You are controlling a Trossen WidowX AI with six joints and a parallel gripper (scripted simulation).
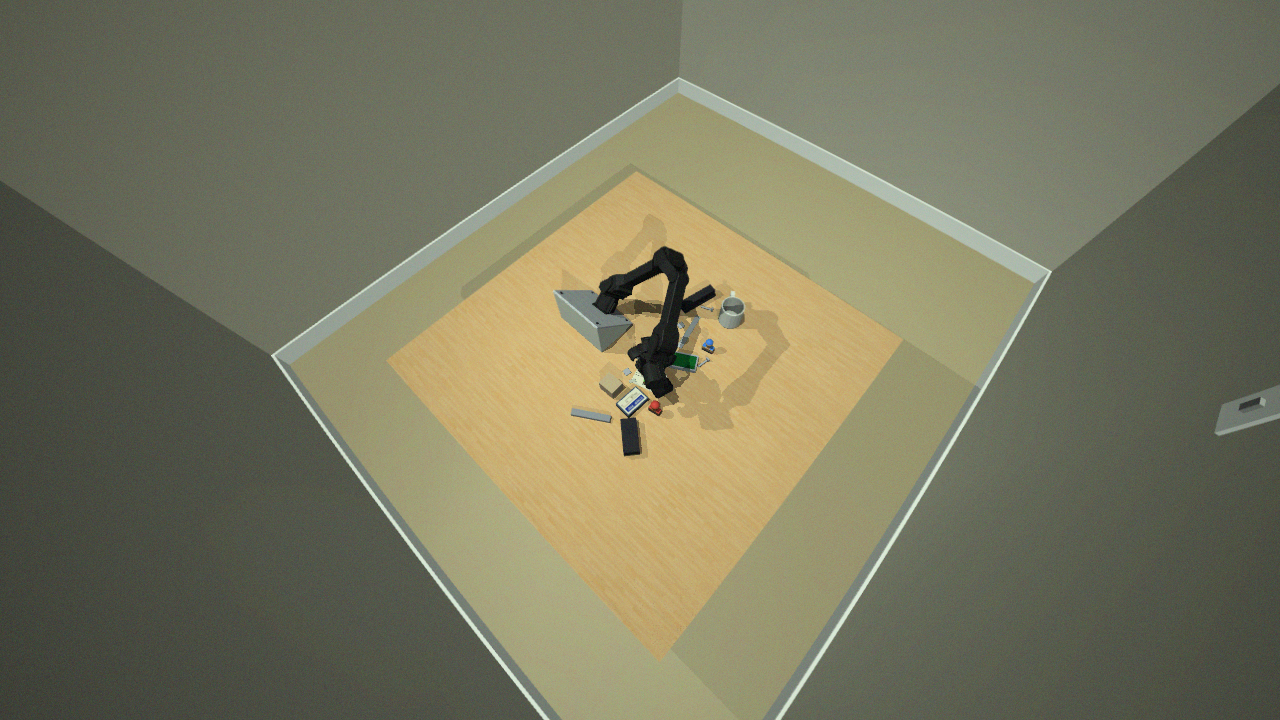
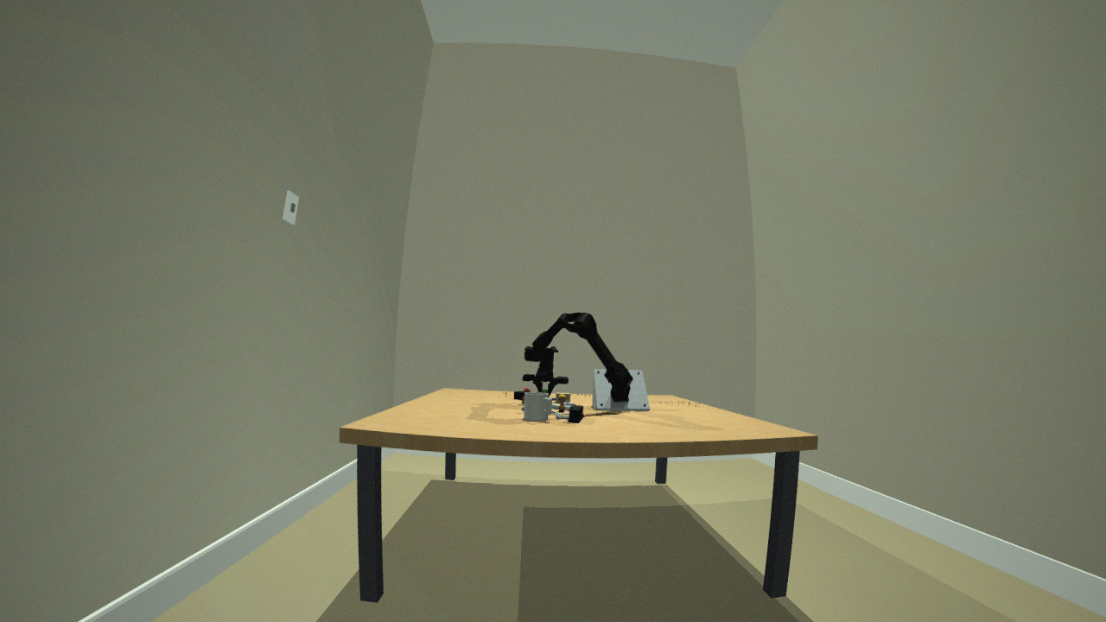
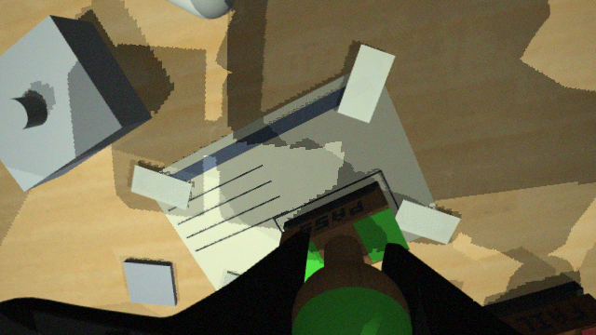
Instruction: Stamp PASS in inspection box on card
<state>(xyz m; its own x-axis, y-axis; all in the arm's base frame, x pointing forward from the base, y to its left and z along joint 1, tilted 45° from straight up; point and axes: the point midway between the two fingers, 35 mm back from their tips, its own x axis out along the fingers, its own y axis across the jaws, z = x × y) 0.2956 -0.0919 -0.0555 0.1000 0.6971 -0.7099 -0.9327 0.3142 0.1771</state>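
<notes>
Right now my gripper tip is 3 cm above the card, 2 cm past it and 1 cm to the right of it. Also, from my gripper tip: stamp pad tin: 9 cm to the right, 1 cm below; then red stamp: 7 cm ahead, 6 cm to the right, 1 cm below; then pass stamp: right at my gripper tip.
</notes>
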